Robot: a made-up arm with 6 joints. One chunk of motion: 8 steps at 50 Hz.
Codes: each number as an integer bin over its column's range. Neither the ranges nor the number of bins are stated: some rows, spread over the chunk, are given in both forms.
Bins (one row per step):
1: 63 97 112 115 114 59
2: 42 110 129 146 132 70
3: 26 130 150 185 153 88
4: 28 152 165 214 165 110
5: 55 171 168 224 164 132
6: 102 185 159 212 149 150
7: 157 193 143 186 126 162
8: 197 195 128 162 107 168
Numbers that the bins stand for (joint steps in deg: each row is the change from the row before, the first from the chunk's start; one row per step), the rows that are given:
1: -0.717 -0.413 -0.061 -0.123 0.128 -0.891
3: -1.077 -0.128 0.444 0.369 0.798 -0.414
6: -0.338 0.346 0.564 0.558 0.729 0.605
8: 0.586 0.432 0.152 0.207 0.008 0.900
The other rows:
2: -0.922 -0.301 0.165 0.095 0.437 -0.710
4: -1.058 0.061 0.644 0.572 1.004 -0.053
5: -0.795 0.225 0.683 0.642 0.987 0.309
7: 0.197 0.415 0.351 0.376 0.334 0.802

